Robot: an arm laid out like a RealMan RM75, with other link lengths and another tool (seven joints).
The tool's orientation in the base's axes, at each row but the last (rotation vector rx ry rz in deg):
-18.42 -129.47 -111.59
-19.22 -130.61 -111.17
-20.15 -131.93 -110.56
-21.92 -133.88 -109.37
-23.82 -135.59 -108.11
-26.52 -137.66 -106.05
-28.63 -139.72 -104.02
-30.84 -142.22 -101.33
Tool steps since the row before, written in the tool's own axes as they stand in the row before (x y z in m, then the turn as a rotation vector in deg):
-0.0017 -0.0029 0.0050 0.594 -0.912 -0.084
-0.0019 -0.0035 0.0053 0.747 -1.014 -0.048
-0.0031 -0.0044 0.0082 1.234 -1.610 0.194
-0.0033 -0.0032 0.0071 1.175 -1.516 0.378
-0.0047 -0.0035 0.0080 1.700 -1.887 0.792
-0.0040 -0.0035 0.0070 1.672 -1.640 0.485
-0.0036 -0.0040 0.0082 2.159 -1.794 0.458
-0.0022 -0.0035 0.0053 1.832 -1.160 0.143
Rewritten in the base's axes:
0.0011 0.0044 -0.0040 -0.807 -0.168 -0.716
0.0012 0.0045 -0.0047 -0.979 -0.135 -0.782
0.0024 0.0070 -0.0064 -1.585 0.056 -1.280
0.0029 0.0059 -0.0053 -1.489 0.244 -1.243
0.0044 0.0063 -0.0063 -2.049 0.652 -1.567
0.0037 0.0051 -0.0061 -1.991 0.410 -1.260
0.0034 0.0059 -0.0070 -2.500 0.453 -1.278
0.0019 0.0033 -0.0055 -2.051 0.261 -0.670

